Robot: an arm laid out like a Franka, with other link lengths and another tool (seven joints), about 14 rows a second.
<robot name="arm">
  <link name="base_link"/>
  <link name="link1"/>
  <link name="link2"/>
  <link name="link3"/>
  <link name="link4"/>
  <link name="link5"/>
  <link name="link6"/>
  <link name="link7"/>
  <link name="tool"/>
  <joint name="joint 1" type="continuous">
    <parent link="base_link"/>
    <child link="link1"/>
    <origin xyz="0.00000 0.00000 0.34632" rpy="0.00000 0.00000 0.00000"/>
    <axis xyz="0 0 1"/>
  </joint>
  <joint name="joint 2" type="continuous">
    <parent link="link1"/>
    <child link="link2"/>
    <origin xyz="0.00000 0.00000 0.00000" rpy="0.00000 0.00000 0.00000"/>
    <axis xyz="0 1 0"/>
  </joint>
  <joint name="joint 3" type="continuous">
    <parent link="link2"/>
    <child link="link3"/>
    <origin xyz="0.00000 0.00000 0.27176" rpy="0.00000 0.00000 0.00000"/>
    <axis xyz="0 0 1"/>
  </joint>
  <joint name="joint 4" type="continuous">
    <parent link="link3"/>
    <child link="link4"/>
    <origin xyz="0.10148 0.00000 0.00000" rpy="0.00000 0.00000 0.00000"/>
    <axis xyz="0 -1 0"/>
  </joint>
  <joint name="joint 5" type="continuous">
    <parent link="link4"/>
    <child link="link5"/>
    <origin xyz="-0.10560 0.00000 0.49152" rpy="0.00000 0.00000 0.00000"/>
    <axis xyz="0 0 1"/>
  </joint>
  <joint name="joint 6" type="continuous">
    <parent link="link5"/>
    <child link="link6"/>
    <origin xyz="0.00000 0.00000 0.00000" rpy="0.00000 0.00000 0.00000"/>
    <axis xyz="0 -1 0"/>
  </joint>
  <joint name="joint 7" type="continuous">
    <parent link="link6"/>
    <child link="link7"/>
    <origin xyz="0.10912 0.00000 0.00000" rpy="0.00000 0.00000 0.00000"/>
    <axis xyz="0 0 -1"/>
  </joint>
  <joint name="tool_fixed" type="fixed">
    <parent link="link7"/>
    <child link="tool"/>
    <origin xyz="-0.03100 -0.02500 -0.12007" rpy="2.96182 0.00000 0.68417"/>
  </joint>
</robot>
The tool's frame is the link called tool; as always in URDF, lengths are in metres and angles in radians. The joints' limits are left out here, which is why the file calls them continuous.
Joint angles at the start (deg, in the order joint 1, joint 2, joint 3, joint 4, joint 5, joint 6, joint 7):
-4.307 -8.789 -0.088 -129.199 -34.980 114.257 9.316
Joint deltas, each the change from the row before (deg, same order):
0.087 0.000 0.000 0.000 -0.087 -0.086 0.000
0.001 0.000 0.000 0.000 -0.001 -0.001 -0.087
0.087 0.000 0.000 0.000 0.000 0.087 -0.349
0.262 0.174 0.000 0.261 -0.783 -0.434 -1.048
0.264 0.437 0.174 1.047 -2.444 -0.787 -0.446
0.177 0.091 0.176 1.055 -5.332 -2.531 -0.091
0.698 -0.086 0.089 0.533 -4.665 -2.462 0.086
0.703 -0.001 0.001 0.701 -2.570 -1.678 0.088
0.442 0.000 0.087 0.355 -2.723 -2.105 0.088
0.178 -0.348 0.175 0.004 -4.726 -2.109 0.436
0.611 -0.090 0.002 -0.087 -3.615 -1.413 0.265
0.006 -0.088 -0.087 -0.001 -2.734 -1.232 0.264
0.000 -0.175 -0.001 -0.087 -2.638 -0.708 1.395
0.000 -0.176 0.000 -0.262 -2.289 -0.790 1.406
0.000 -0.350 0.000 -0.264 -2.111 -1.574 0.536
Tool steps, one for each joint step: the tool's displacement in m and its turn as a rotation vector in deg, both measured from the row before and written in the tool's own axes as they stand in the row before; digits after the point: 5 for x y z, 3 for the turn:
0.00043 -0.00038 -0.00048 -0.060 -0.063 -0.123
0.00000 0.00006 0.00001 -0.001 0.015 -0.087
0.00079 -0.00004 -0.00062 -0.078 0.179 -0.397
0.00128 0.00128 -0.00156 -0.552 -0.315 -1.625
0.00135 0.00697 -0.00598 -2.082 -1.094 -1.665
-0.00649 0.01093 -0.00697 -3.638 -3.772 -2.474
-0.00389 0.00602 -0.00805 -3.229 -3.467 -2.267
-0.00242 0.00581 -0.00825 -1.993 -1.965 -1.012
-0.00380 0.00335 -0.00449 -1.643 -2.630 -1.190
-0.00829 0.00572 -0.00372 -3.237 -3.761 -1.258
-0.00258 0.00311 -0.00477 -2.738 -2.561 -1.249
-0.00581 0.00319 0.00143 -1.647 -2.382 -0.537
-0.00474 0.00269 -0.00003 -1.931 -2.050 0.700
-0.00363 0.00067 0.00063 -1.586 -1.949 0.654
-0.00653 0.00104 0.00105 -1.150 -2.372 -0.074

